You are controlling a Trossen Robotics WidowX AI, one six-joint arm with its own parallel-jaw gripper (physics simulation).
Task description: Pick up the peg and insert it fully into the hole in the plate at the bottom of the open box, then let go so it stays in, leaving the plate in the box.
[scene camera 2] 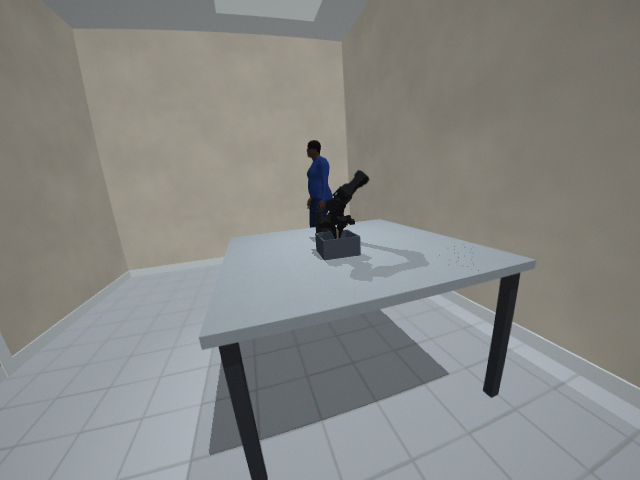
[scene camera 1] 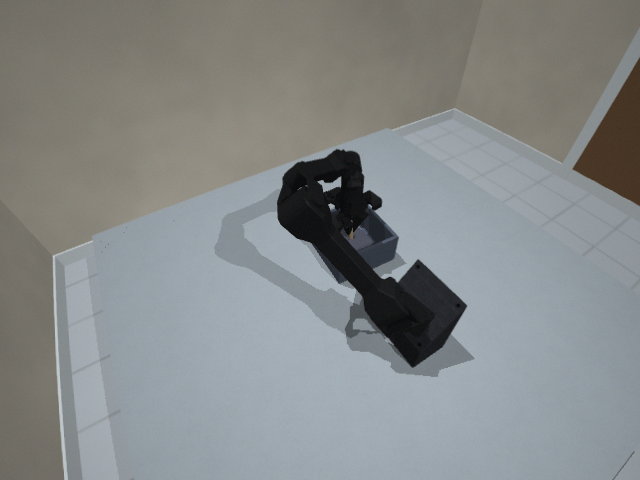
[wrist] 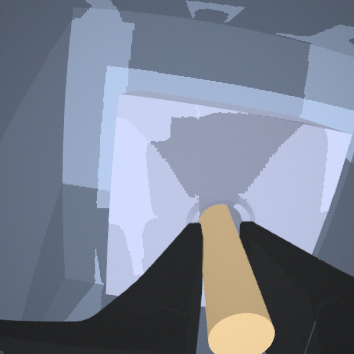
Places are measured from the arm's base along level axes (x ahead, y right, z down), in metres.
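Where they show: gripper, fingertip midpoint: point(scene camera 1: 350, 232) point(wrist: 219, 233); arm's base, link origin: point(scene camera 2: 327, 220) point(scene camera 1: 415, 316).
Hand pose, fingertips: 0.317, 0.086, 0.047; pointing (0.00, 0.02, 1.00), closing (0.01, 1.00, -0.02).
Observation:
Things, the pixels of their top centre, and the offset from my fingertips, as dx, dy, dz. "pt": a spot on its surface instead. Level surfaces: height alone.
- tan round peg, top centre: point(wrist: 245, 350) point(scene camera 1: 351, 222) point(scene camera 2: 336, 230) -0.003, +0.000, -0.046
- ringed hole, surface spot: point(wrist: 234, 213) pt -0.006, +0.011, +0.028
- pale square plate, top centre: point(wrist: 220, 227) point(scene camera 1: 351, 236) -0.005, +0.002, +0.012
- open grey-blue box, top centre: point(wrist: 238, 292) point(scene camera 1: 352, 227) point(scene camera 2: 336, 234) -0.005, +0.002, -0.025
- pale table, surface height: dz +0.073
The tan round peg point(scene camera 1: 351, 234) point(scene camera 2: 337, 234) point(wrist: 227, 270) is held between the black fingers of my gripper point(scene camera 1: 351, 229) point(wrist: 219, 233), which is shut on it. The peg's far end is over the ringed hole point(wrist: 234, 213) in the pale square plate point(scene camera 1: 364, 237) point(wrist: 131, 175). The peg covers much of the hole; how deep its end reaches is not clear. The plate lies on the bottom of the open grey-blue box point(scene camera 1: 383, 251) point(scene camera 2: 343, 248) point(wrist: 85, 150). In the second scene view, my gripper point(scene camera 2: 337, 235) reaches down into the box.
The box stands on the pale table point(scene camera 1: 232, 372) point(scene camera 2: 279, 289). Its walls surround the fingers. The arm's dark base block point(scene camera 1: 436, 289) stands near the box. A person in blue point(scene camera 2: 318, 178) stands behind the table.

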